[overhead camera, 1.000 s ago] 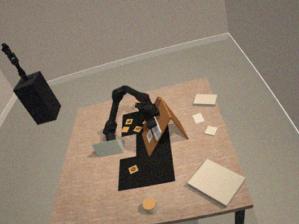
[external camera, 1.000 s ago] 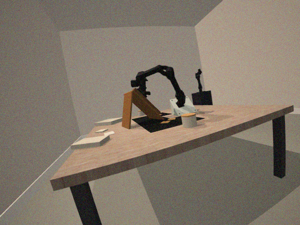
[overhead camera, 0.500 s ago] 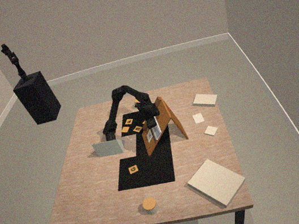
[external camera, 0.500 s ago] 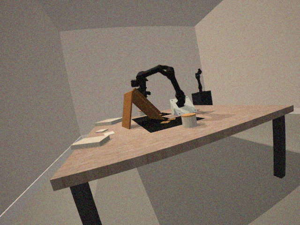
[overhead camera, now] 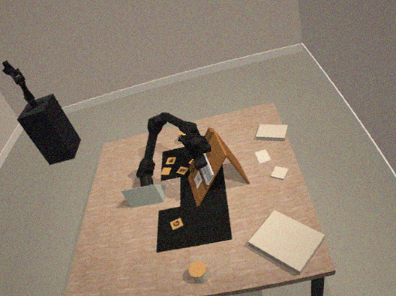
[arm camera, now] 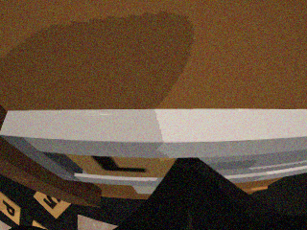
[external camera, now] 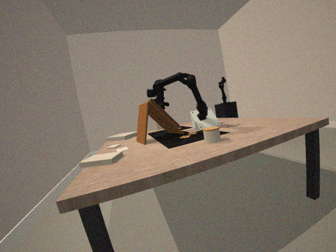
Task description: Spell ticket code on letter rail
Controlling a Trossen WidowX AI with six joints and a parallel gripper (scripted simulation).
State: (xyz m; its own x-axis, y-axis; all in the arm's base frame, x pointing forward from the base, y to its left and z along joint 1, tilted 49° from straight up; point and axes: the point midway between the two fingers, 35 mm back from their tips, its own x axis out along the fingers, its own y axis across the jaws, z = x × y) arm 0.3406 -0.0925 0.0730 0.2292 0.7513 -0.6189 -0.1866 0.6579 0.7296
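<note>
My gripper tip is now 170 mm past the orange tile, 160 mm to the right of it and 150 mm above it. Round my gripper tip: white ticket: 80 mm below, 50 mm behind, 10 mm to the right; then black mat: 160 mm below, 150 mm behind.
</note>
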